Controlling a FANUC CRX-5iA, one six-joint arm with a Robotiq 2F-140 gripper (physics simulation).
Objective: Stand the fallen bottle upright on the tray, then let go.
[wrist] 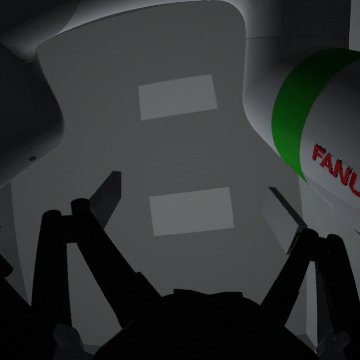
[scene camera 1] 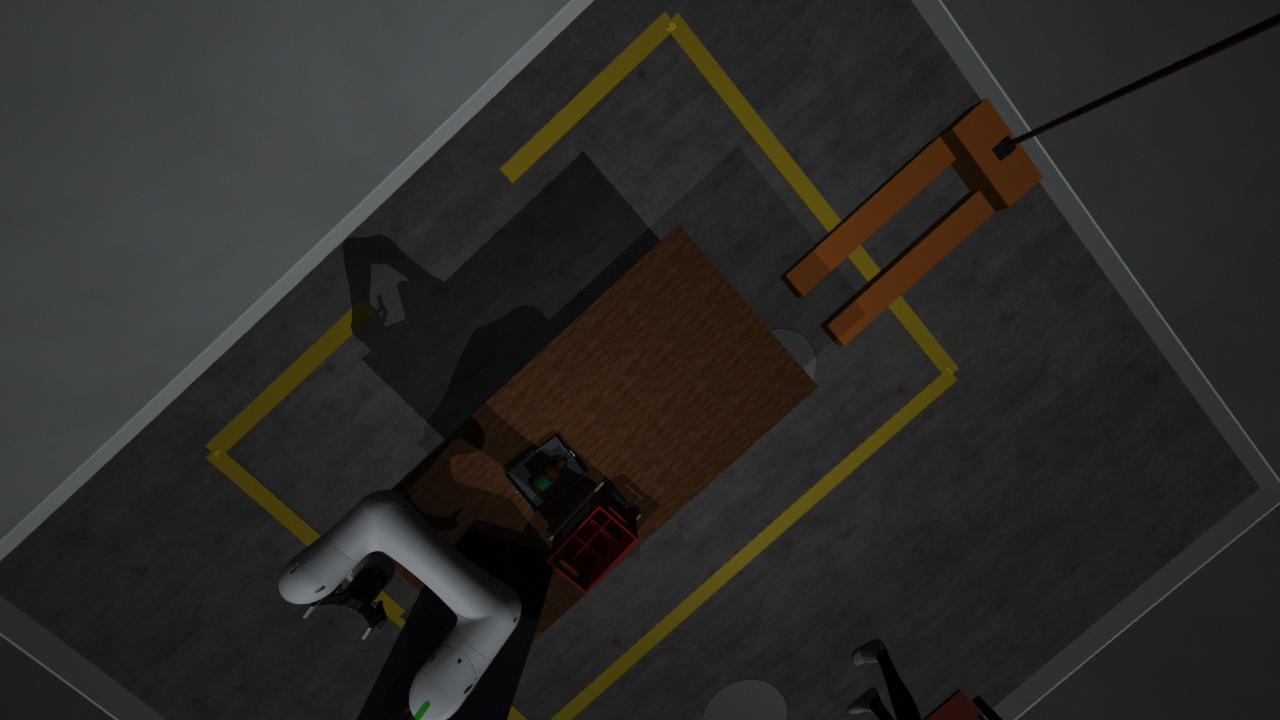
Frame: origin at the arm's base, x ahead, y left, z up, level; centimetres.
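Where they show: gripper, fingertip midpoint: [wrist: 194,191] [scene camera 1: 338,623].
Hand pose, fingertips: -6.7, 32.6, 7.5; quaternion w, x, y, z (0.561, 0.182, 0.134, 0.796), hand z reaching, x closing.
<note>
After its pixels a point has its place, as x, y, z.
In the scene view the tray [scene camera 1: 523,467] {32.9, 28.1, -40.9} is a small dark grey rectangle on the wooden table. A small green and orange-brown shape [scene camera 1: 544,480] {39.2, 20.6, -33.6} lies within its outline, partly in shadow; it looks like the bottle, but its pose is too small and dark to tell. My gripper [scene camera 1: 338,623] {-6.7, 32.6, 7.5} [wrist: 194,191] {-6.7, 32.6, 7.5} is open and empty, its two fingers wide apart. In the scene view it hangs beyond the table's lower left end, well away from the tray. The bottle and the tray do not show in the wrist view, where pale light panels appear between the fingers.
A red divided crate [scene camera 1: 611,565] {42.2, -16.5, -23.9} stands just below and right of the tray, with a dark object between them. The wooden table [scene camera 1: 662,358] {101.6, 29.0, -41.5} extends to the upper right. Orange forks [scene camera 1: 881,214] are beyond its far end. The white arm [scene camera 1: 447,573] {22.5, 25.5, 7.2} bends over the table's lower left part.
</note>
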